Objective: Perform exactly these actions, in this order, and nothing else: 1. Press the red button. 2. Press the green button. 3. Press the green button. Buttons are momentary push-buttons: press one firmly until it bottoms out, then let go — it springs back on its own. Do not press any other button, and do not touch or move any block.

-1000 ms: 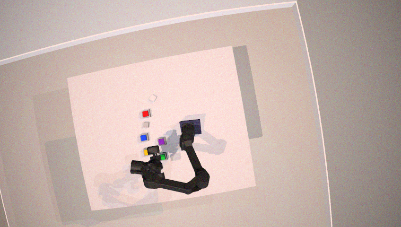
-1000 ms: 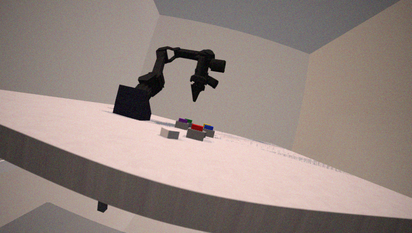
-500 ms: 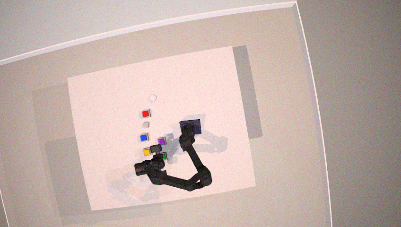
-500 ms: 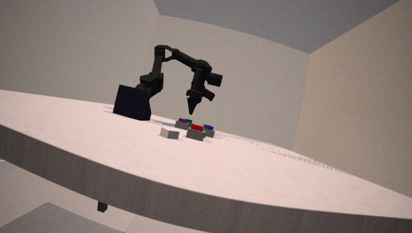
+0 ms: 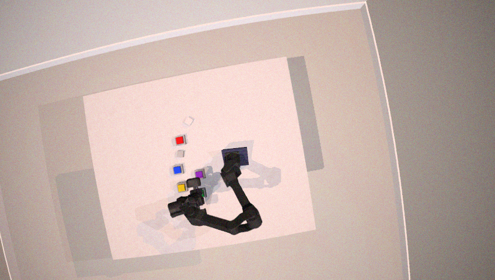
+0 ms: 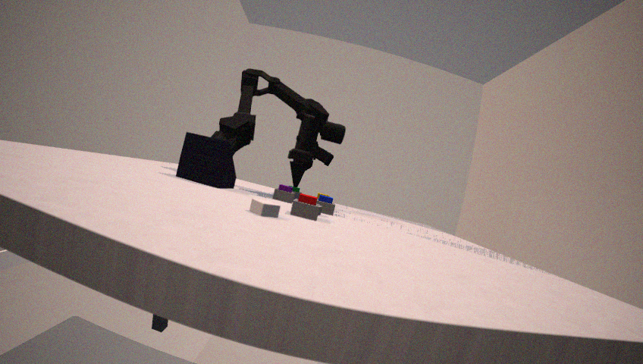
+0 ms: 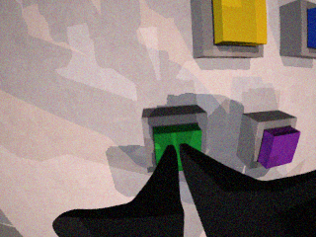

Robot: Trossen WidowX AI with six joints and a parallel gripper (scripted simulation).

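My gripper tip is 1 cm above the green button. From my gripper tip the other things lie so: blue button: 9 cm ahead, 13 cm to the right, 1 cm below; then yellow button: 9 cm ahead, 4 cm to the right, 1 cm below; then purple button: 1 cm behind, 10 cm to the right, 1 cm below.
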